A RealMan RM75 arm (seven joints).
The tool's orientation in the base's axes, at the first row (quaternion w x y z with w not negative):
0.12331, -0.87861, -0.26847, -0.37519
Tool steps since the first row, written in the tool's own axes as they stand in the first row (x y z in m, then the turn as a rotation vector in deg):
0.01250, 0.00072, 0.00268, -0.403, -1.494, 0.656
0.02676, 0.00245, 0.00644, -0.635, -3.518, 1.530
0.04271, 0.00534, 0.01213, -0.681, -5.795, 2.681
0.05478, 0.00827, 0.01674, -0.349, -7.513, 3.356
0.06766, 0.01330, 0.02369, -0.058, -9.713, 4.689
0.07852, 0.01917, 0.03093, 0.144, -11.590, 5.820
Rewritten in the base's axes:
0.00917, 0.00527, 0.00721, -0.685, 1.355, -0.721
0.02057, 0.01082, 0.01495, -1.442, 3.303, -1.460
0.03474, 0.01686, 0.02256, -2.071, 5.646, -2.250
0.04606, 0.02095, 0.02810, -2.450, 7.472, -2.448
0.06041, 0.02459, 0.03258, -2.733, 9.956, -3.120
0.07426, 0.02689, 0.03539, -3.006, 12.055, -3.724

